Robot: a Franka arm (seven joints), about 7 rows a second.
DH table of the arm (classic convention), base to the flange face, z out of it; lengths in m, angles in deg. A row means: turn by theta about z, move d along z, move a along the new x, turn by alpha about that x. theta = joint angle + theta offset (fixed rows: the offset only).
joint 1: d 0.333, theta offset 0, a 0, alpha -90
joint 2: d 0, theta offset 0, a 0, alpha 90
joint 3: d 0.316, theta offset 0, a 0.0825, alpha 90
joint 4: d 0, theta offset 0, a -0.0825, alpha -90
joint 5: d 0.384, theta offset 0, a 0, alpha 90
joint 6: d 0, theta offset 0, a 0.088, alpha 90
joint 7: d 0.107, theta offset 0, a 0, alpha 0
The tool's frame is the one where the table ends.
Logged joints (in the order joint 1, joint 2, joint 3, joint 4, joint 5, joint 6, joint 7), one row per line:
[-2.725 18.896 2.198 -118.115 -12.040 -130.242 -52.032]
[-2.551 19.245 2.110 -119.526 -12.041 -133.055 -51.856]
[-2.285 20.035 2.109 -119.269 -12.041 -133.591 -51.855]
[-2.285 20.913 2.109 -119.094 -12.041 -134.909 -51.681]
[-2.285 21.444 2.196 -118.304 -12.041 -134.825 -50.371]
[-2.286 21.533 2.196 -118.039 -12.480 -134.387 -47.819]
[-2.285 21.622 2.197 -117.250 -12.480 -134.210 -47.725]
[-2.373 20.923 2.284 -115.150 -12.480 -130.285 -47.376]
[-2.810 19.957 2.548 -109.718 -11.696 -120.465 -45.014]
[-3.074 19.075 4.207 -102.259 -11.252 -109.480 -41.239]
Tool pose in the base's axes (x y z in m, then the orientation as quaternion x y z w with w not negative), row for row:
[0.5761 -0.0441 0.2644 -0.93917 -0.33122 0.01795 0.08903]
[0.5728 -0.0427 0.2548 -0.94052 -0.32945 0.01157 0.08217]
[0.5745 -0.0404 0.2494 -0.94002 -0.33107 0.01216 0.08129]
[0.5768 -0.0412 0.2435 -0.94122 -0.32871 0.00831 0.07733]
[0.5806 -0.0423 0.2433 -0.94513 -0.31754 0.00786 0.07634]
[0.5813 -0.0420 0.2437 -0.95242 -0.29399 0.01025 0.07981]
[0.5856 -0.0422 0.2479 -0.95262 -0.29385 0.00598 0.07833]
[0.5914 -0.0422 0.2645 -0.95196 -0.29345 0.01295 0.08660]
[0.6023 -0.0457 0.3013 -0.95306 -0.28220 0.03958 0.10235]
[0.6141 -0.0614 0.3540 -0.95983 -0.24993 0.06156 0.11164]
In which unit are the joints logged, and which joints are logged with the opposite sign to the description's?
The joints are logged in degrees. Opposite sign: joint 3, joint 5, joint 6.
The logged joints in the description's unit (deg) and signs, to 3 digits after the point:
[-2.725 18.896 -2.198 -118.115 12.040 130.242 -52.032]
[-2.551 19.245 -2.110 -119.526 12.041 133.055 -51.856]
[-2.285 20.035 -2.109 -119.269 12.041 133.591 -51.855]
[-2.285 20.913 -2.109 -119.094 12.041 134.909 -51.681]
[-2.285 21.444 -2.196 -118.304 12.041 134.825 -50.371]
[-2.286 21.533 -2.196 -118.039 12.480 134.387 -47.819]
[-2.285 21.622 -2.197 -117.250 12.480 134.210 -47.725]
[-2.373 20.923 -2.284 -115.150 12.480 130.285 -47.376]
[-2.810 19.957 -2.548 -109.718 11.696 120.465 -45.014]
[-3.074 19.075 -4.207 -102.259 11.252 109.480 -41.239]

